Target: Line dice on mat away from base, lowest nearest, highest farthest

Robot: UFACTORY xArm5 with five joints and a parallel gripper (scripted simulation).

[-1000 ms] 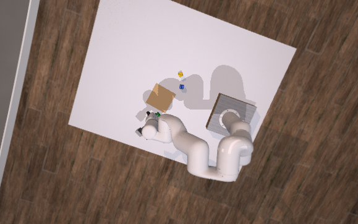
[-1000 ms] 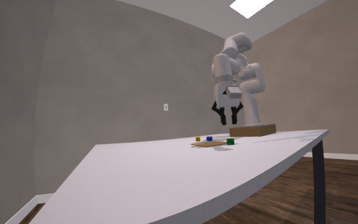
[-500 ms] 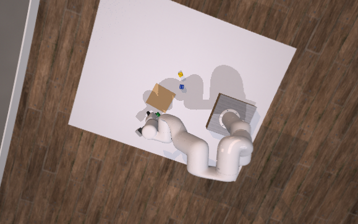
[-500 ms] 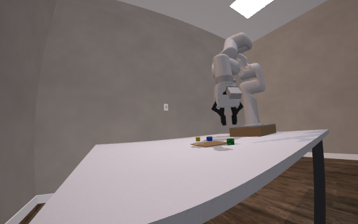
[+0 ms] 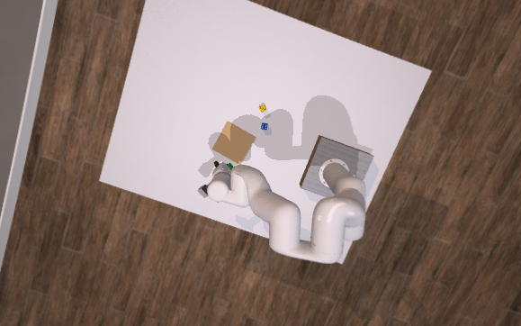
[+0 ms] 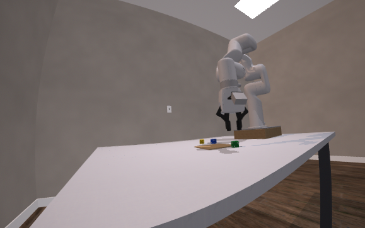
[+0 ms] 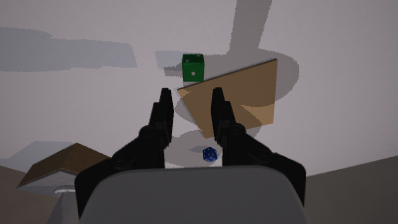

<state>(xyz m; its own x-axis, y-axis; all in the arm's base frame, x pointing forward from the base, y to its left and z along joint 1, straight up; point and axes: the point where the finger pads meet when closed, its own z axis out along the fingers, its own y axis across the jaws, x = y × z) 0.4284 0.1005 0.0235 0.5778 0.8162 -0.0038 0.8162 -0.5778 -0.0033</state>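
Now: hand 80 mm above the green die. Round my hand: tan mat 110 mm to the right, 90 mm below, 10 mm ahead; then blue die 210 mm to the right, 100 mm behind, 80 mm below; then yellow die 280 mm to the right, 80 mm below, 70 mm behind.
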